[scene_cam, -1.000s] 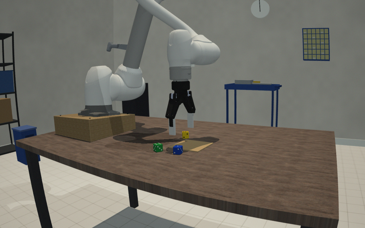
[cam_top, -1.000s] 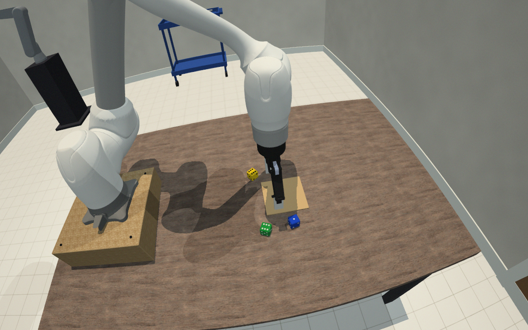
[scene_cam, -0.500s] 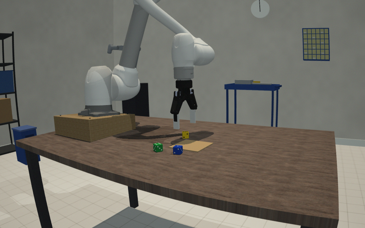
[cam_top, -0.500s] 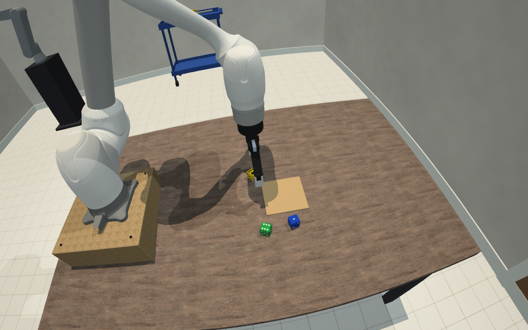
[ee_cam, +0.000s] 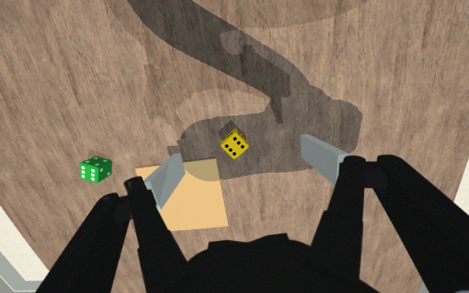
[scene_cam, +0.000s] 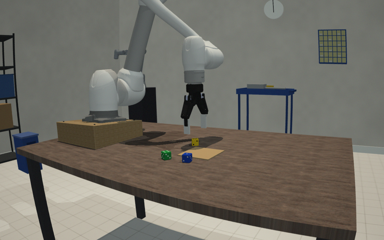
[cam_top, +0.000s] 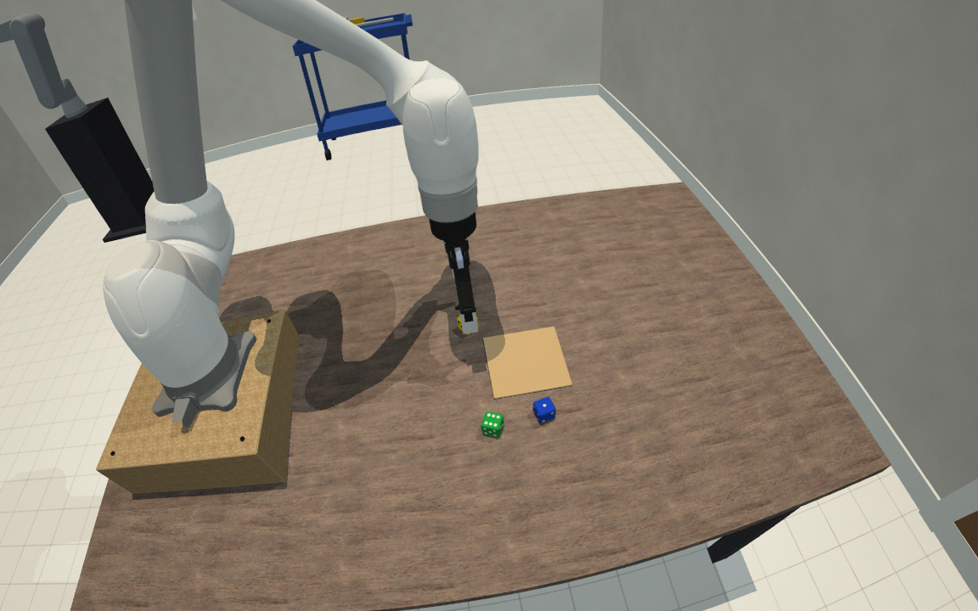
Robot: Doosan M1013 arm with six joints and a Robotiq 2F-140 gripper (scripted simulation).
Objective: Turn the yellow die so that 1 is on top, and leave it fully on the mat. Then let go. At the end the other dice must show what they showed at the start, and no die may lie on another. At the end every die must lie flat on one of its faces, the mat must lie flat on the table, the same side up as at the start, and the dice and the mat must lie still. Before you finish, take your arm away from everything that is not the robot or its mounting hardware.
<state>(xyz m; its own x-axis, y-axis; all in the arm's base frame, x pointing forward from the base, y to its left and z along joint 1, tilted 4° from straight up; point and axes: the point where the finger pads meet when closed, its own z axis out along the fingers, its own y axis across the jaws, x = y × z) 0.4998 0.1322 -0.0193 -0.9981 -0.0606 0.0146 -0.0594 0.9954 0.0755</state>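
Right now my hand is 1 cm to the left of the yellow die and 6 cm above it. Round my hand: mat 10 cm ahead, 11 cm to the right, 7 cm below; then green die 2 cm ahead, 24 cm to the right, 6 cm below; then blue die 11 cm ahead, 23 cm to the right, 6 cm below.
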